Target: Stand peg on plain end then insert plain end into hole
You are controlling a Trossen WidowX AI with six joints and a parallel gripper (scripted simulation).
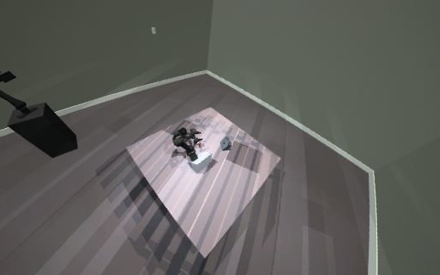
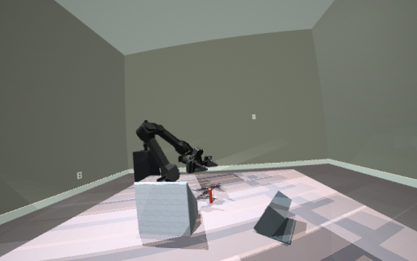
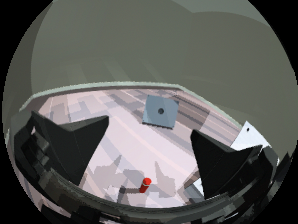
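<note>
Now: the red peg 20 mm behind my gripper tip and 120 mm below it. Round my gripper tip: panel 240 mm ahead, 160 mm to the right, 130 mm below.
</note>
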